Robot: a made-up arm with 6 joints.
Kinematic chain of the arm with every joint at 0, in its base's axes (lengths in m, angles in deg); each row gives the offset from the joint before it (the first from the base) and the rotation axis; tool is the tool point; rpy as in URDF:
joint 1: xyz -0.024 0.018 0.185 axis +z
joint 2: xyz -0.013 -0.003 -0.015 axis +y
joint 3: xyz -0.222 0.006 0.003 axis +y
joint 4: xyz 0.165 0.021 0.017 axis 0.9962 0 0.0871
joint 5: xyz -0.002 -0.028 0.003 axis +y
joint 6: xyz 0.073 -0.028 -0.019 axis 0.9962 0 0.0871
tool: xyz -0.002 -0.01 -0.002 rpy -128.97 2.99 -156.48
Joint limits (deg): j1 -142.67..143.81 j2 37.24..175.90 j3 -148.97..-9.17 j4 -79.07..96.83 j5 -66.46..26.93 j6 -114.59..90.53
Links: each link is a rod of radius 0.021 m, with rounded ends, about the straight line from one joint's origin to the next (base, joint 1, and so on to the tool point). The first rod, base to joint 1, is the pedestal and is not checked.
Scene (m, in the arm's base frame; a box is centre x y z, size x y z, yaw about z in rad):
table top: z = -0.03
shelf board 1: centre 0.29 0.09 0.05 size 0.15 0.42 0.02 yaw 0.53
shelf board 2: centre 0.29 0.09 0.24 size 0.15 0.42 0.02 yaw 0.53
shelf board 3: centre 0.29 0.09 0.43 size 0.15 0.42 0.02 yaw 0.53
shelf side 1: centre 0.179 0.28 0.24 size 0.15 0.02 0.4 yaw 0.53
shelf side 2: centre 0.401 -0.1 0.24 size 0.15 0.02 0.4 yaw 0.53
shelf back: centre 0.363 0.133 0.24 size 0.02 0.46 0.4 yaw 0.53
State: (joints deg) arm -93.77 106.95 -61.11 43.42 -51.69 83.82
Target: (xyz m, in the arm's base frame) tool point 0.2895 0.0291 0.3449
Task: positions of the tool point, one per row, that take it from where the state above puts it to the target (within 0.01 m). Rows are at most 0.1 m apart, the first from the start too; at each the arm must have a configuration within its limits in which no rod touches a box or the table.
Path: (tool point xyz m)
1: -0.0171 -0.2281 0.2353
2: 0.0522 -0.2323 0.2513
3: 0.1226 -0.2154 0.2684
4: 0.1873 -0.1775 0.2865
5: 0.2399 -0.1210 0.3054
6: 0.2753 -0.0503 0.3250
7: 0.2895 0.0291 0.3449

